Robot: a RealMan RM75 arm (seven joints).
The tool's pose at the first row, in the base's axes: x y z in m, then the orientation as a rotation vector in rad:
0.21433, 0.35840, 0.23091, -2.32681, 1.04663, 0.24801
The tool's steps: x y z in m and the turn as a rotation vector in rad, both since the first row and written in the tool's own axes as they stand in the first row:
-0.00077, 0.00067, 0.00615, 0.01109, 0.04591, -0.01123
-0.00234, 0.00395, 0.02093, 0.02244, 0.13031, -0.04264
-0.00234, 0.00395, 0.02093, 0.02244, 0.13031, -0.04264
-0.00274, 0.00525, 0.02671, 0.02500, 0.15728, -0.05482
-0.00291, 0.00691, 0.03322, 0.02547, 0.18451, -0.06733
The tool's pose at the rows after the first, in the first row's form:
0.21370, 0.36203, 0.22588, -2.33785, 1.05411, 0.18479
0.21114, 0.36967, 0.21297, -2.36834, 1.05464, 0.06845
0.21114, 0.36967, 0.21297, -2.36834, 1.05464, 0.06845
0.21027, 0.37252, 0.20783, -2.37921, 1.05194, 0.03071
0.20934, 0.37545, 0.20185, -2.39184, 1.04900, -0.00652

